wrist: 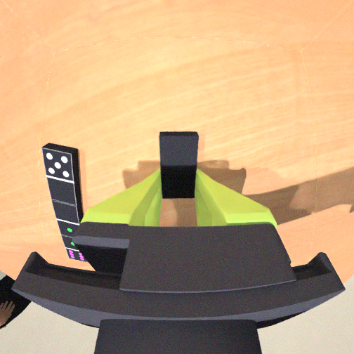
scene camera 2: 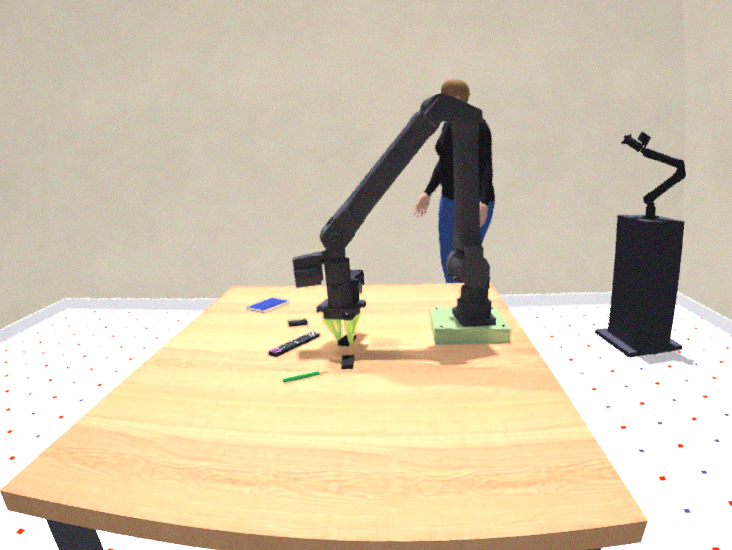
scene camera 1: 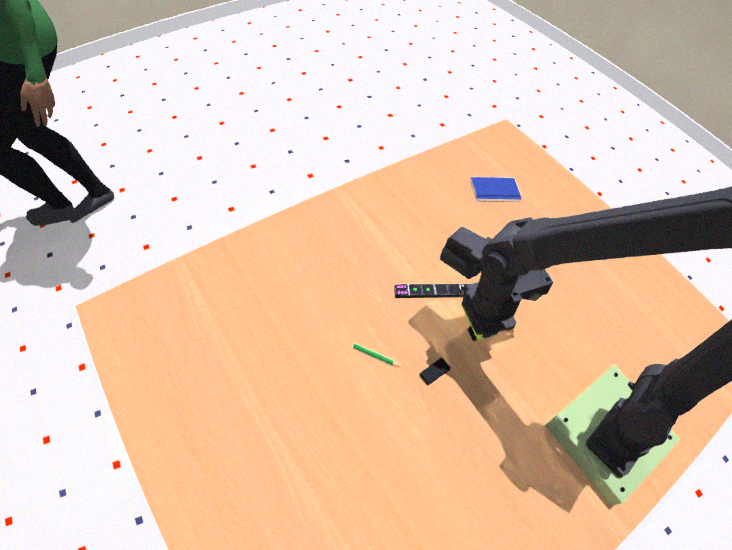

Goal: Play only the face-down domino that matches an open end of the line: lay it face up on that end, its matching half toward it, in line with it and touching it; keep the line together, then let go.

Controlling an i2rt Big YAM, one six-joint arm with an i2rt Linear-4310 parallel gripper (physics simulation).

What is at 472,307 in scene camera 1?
My gripper.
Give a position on a blue book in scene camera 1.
At 486,189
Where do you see a domino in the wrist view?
177,149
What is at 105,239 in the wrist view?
My gripper.
